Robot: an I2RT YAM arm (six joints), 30 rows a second.
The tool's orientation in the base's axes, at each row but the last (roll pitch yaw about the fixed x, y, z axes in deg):
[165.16, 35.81, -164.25]
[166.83, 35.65, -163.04]
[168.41, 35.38, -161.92]
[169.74, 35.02, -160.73]
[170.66, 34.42, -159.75]
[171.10, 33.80, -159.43]
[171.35, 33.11, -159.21]
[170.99, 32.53, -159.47]
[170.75, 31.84, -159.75]
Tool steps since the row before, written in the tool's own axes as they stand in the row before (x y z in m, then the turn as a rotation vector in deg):
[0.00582, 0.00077, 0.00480, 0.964, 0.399, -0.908]
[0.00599, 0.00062, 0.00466, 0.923, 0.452, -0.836]
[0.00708, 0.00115, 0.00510, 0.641, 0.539, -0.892]
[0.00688, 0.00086, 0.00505, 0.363, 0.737, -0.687]
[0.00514, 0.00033, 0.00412, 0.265, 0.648, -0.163]
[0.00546, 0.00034, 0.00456, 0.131, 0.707, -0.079]
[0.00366, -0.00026, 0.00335, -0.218, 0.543, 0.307]
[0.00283, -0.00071, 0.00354, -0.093, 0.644, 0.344]
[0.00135, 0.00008, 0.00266, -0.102, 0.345, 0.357]
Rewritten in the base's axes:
[-0.00258, 0.00132, -0.00701, -1.346, -0.220, 0.231]
[-0.00269, 0.00092, -0.00706, -1.301, -0.136, 0.207]
[-0.00353, 0.00111, -0.00798, -1.146, -0.007, 0.430]
[-0.00329, 0.00070, -0.00789, -0.917, 0.318, 0.453]
[-0.00219, 0.00025, -0.00621, -0.558, 0.447, 0.070]
[-0.00229, 0.00025, -0.00674, -0.441, 0.568, 0.083]
[-0.00124, -0.00021, -0.00481, 0.077, 0.653, -0.067]
[-0.00037, -0.00029, -0.00456, -0.048, 0.719, -0.151]
[0.00004, 0.00056, -0.00293, 0.091, 0.458, -0.198]

